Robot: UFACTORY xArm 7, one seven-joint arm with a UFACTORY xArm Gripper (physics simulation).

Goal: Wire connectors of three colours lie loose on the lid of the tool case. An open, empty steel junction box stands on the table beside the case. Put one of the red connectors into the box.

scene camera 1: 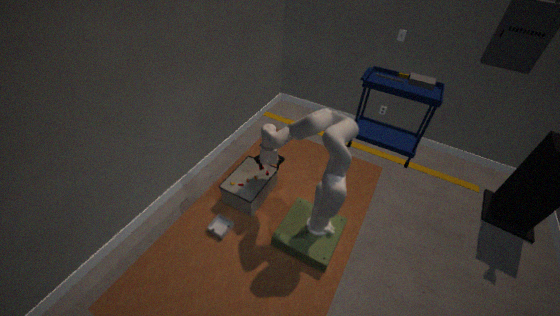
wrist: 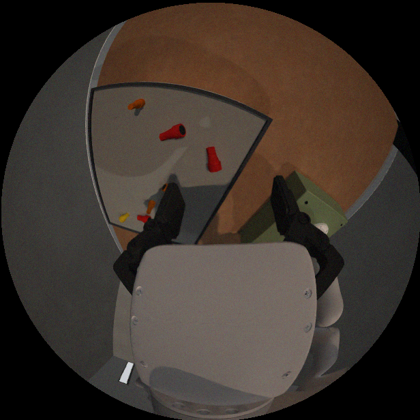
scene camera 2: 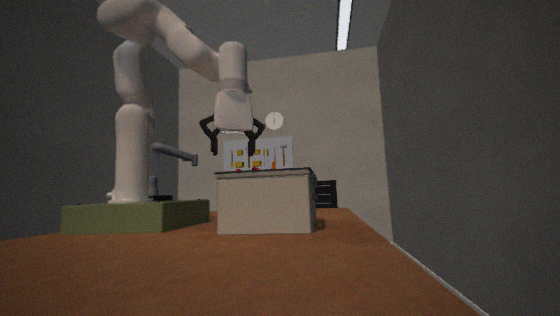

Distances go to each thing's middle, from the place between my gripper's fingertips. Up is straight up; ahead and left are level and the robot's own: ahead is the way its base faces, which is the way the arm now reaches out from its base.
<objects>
Now: the tool case (scene camera 2: 272,201) 80 mm ahead of my hand, 90 mm to the left of it and 120 mm below it.
</objects>
